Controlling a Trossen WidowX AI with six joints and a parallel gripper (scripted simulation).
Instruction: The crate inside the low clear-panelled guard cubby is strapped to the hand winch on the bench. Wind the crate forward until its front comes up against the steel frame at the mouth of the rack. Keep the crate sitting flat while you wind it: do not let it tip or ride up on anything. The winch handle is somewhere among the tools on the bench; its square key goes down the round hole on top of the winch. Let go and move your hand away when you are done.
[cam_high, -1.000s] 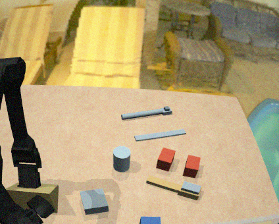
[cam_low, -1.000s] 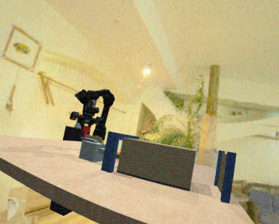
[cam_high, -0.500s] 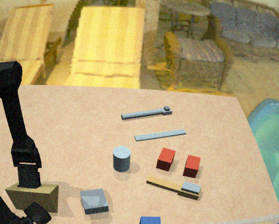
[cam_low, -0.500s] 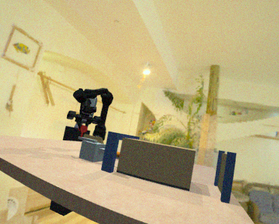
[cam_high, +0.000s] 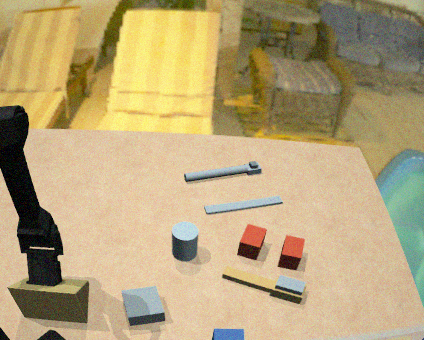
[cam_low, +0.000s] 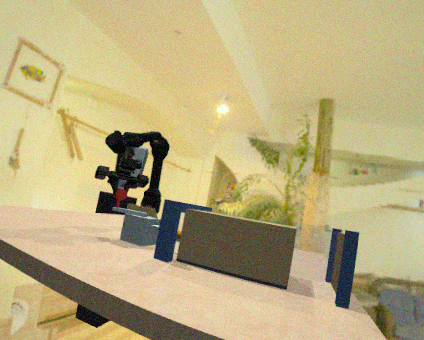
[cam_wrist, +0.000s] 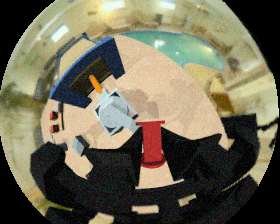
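Now: gripper tip 3 cm above the winch handle, 2 cm to the right of it and 2 cm short of it. Also, from my gripper tip: grey winch: 10 cm below, 7 cm ahead, 3 cm to the left; then blue frame: 24 cm ahead, 3 cm below, 2 cm to the left; then red spool-shaped piece: 1 cm to the left, 1 cm behind.
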